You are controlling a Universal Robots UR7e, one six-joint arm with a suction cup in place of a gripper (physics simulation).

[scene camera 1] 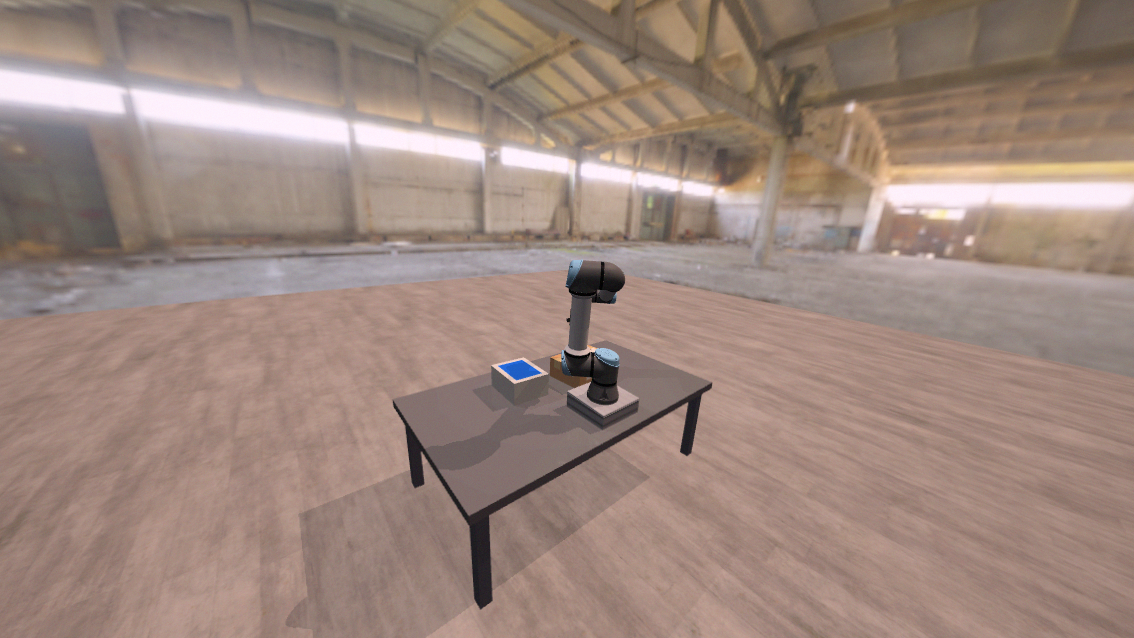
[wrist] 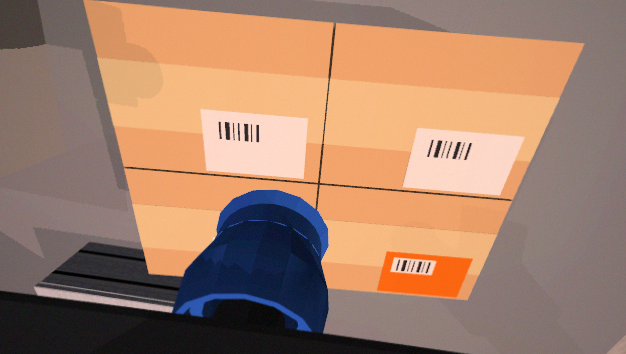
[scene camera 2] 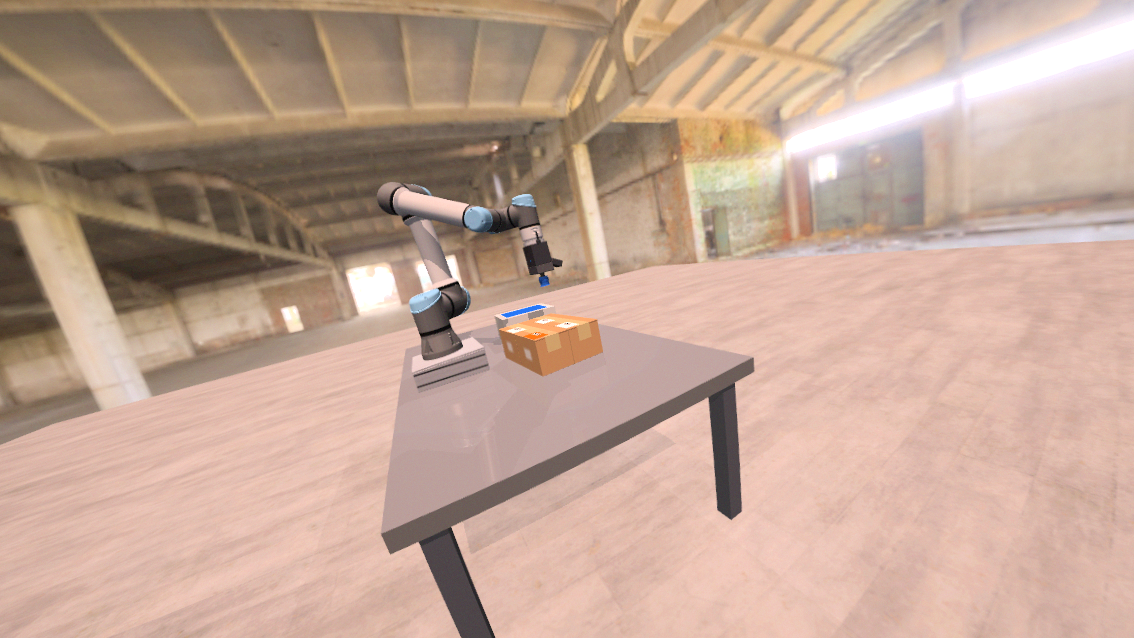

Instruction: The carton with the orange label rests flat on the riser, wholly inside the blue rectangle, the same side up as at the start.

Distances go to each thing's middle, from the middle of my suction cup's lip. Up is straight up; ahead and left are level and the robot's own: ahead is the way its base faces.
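Riser (scene camera 1: pixel 519 381): my suction cup 20 cm above it, 39 cm to the right of it, 3 cm short of it.
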